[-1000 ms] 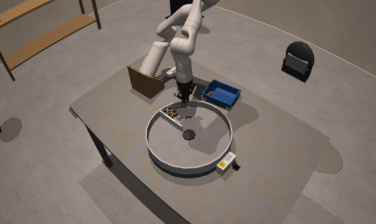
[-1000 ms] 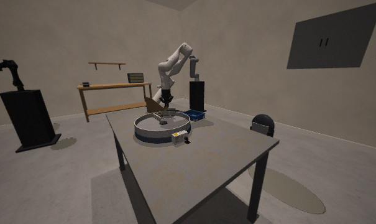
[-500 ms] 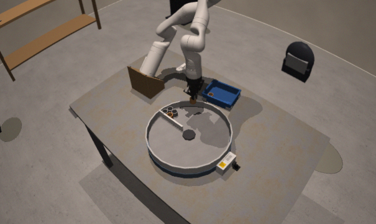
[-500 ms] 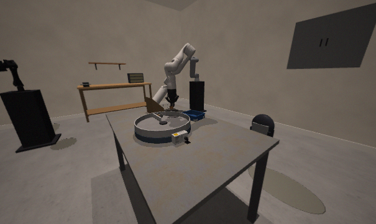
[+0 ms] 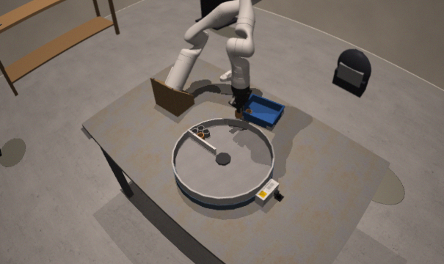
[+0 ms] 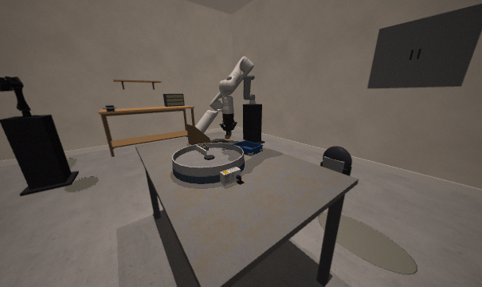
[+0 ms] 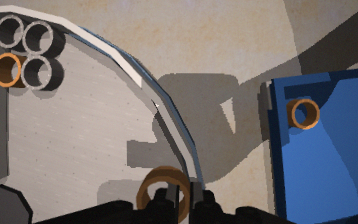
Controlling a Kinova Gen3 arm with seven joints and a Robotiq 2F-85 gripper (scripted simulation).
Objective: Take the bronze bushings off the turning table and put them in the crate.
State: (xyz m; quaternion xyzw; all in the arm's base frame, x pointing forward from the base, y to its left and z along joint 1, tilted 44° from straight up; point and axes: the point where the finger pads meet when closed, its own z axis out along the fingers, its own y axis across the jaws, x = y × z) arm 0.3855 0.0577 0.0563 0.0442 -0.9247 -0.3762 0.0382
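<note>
Right now my hand is 17 cm to the right of the blue crate, 14 cm above it and 1 cm past it. From my hand the other things lie so: round turning table: 19 cm to the right, 11 cm below, 8 cm ahead.
</note>
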